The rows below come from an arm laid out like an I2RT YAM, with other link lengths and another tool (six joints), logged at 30 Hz.
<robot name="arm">
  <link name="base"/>
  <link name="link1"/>
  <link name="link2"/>
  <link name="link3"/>
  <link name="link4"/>
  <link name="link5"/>
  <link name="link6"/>
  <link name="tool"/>
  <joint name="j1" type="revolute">
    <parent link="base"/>
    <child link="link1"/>
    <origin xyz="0 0 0.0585" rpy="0 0 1.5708"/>
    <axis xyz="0 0 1"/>
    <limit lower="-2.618" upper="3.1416"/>
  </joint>
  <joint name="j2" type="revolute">
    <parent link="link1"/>
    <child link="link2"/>
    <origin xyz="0.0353 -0.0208 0.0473" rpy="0 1.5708 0"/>
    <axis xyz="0 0 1"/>
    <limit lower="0" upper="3.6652"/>
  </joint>
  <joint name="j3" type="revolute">
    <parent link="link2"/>
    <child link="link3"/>
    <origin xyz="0 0.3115 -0.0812" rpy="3.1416 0 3.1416"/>
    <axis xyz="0 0 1"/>
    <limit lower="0" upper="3.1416"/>
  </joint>
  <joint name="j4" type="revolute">
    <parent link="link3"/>
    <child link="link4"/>
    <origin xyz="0.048 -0.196 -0.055" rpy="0 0 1.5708"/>
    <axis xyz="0 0 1"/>
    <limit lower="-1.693" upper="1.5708"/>
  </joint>
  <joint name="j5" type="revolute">
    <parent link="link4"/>
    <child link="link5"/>
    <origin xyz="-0.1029 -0.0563 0.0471" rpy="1.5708 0 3.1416"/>
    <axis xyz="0 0 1"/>
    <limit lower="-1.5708" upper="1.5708"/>
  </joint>
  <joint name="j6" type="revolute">
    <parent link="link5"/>
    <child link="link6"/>
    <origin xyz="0.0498 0 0.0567" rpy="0 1.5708 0"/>
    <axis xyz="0 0 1"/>
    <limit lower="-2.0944" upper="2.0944"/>
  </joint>
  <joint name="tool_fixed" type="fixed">
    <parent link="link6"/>
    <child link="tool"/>
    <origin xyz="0.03 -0.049 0.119" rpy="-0.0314 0 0.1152"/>
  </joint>
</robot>
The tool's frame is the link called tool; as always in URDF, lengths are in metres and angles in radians.
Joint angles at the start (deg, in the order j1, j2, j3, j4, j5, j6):
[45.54 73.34 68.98 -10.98 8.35 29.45]
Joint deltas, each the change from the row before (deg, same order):
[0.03 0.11 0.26 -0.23 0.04 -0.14]
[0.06 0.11 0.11 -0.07 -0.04 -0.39]
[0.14 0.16 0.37 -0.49 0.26 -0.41]
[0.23 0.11 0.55 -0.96 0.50 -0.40]
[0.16 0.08 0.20 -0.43 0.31 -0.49]
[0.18 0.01 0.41 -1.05 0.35 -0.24]
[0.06 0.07 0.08 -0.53 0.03 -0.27]
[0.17 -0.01 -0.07 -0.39 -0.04 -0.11]
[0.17 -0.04 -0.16 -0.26 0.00 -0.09]
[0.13 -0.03 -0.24 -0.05 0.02 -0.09]
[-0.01 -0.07 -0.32 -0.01 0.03 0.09]
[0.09 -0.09 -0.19 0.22 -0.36 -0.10]
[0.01 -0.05 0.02 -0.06 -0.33 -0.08]
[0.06 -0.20 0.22 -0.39 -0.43 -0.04]
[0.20 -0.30 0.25 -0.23 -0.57 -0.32]
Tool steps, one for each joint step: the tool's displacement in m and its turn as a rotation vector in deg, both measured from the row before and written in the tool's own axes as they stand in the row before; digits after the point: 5 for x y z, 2 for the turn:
[0.00012 -0.00044 0.00034 -0.05 -0.05 -0.16]
[-0.00073 -0.00068 0.00049 0.04 -0.10 -0.42]
[-0.00072 -0.00035 0.00071 -0.26 -0.13 -0.49]
[-0.00109 0.00007 0.00040 -0.52 -0.24 -0.55]
[-0.00131 0.00001 0.00051 -0.30 -0.14 -0.59]
[-0.00184 0.00071 0.00004 -0.50 -0.41 -0.41]
[-0.00236 0.00073 0.00072 -0.26 -0.43 -0.39]
[-0.00283 0.00007 0.00030 -0.07 -0.47 -0.25]
[-0.00268 0.00016 0.00024 -0.07 -0.39 -0.22]
[-0.00224 0.00025 0.00037 -0.05 -0.26 -0.18]
[-0.00173 0.00134 0.00039 -0.17 -0.19 0.04]
[-0.00100 -0.00140 -0.00062 0.44 -0.14 -0.11]
[-0.00052 -0.00090 -0.00056 0.29 -0.18 -0.09]
[-0.00014 -0.00160 -0.00193 0.42 -0.24 -0.06]
[0.00015 -0.00356 -0.00307 0.81 -0.13 -0.34]

